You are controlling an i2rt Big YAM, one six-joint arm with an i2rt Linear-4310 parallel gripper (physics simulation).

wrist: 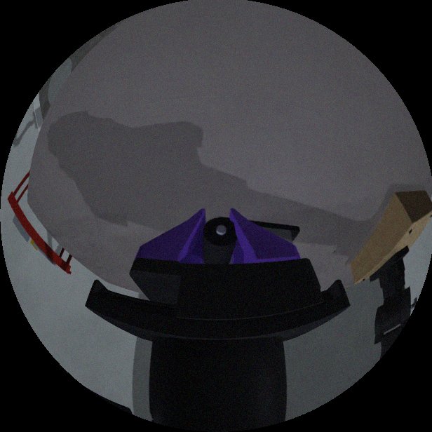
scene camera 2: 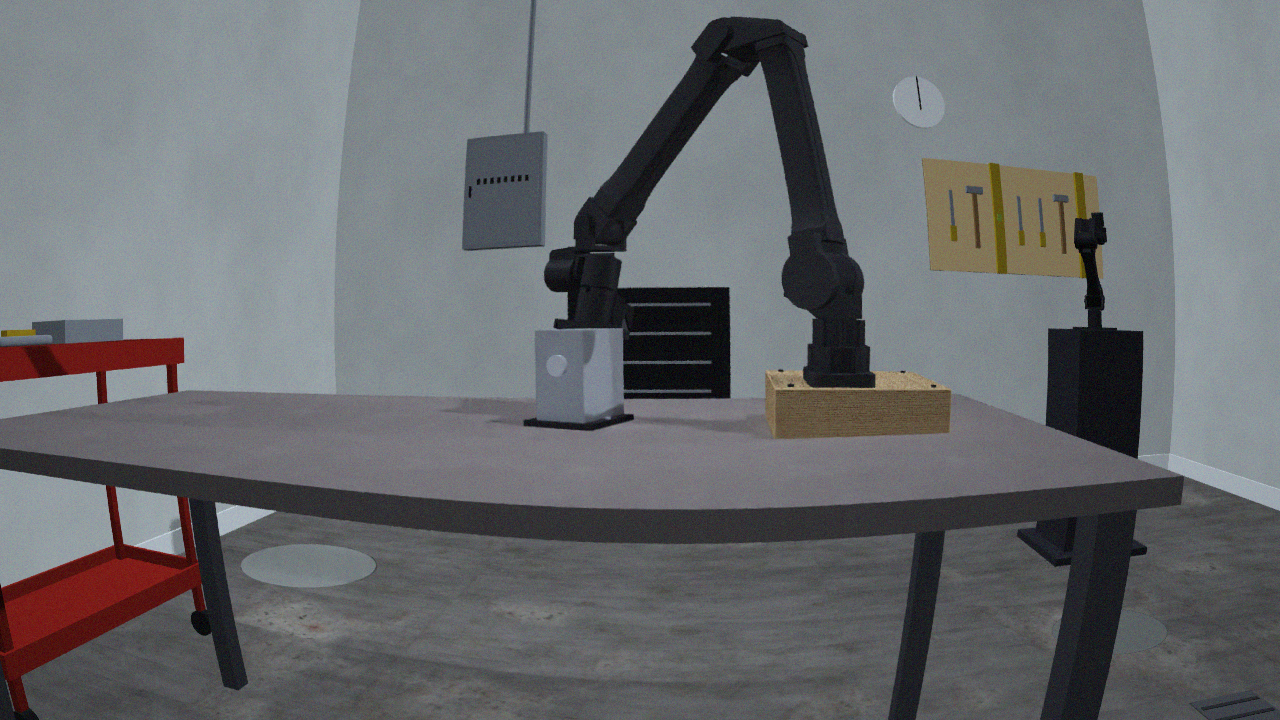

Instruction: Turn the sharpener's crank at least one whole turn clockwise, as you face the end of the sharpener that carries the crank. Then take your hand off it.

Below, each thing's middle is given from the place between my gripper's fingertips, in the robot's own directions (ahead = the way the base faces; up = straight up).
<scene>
Now: the black crank knob [wrist: 217,248] 3 cm above my hand. Also, from my hand: sharpener [scene camera 2: 579,375]: 2 cm behind, 8 cm to the left, 3 cm above.
</scene>
